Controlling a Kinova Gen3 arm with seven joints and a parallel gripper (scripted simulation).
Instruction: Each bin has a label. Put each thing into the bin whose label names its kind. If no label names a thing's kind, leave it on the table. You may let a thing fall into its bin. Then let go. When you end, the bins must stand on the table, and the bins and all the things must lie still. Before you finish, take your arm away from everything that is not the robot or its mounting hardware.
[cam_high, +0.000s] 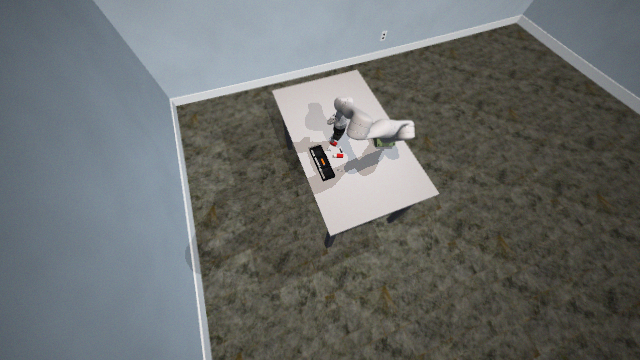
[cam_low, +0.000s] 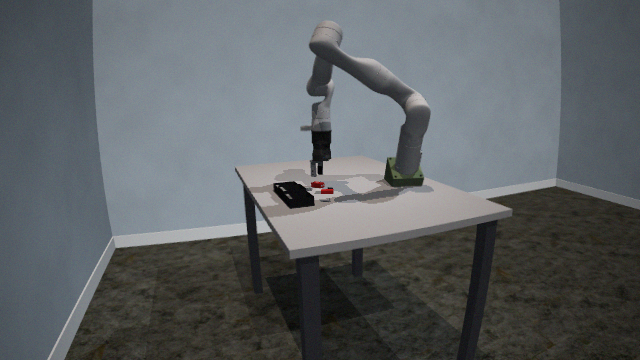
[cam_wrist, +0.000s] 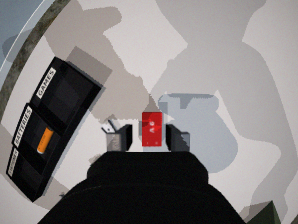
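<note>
Now: the red block 60 mm below my hand, 10 mm to the left of it and 10 mm behind it. Round my hand: grey-white piece: 60 mm below, 40 mm to the left, 40 mm ahead; orange battery: 130 mm to the left, 120 mm ahead, 50 mm below; black screw: 70 mm to the left, 60 mm below, 30 mm behind.
</note>
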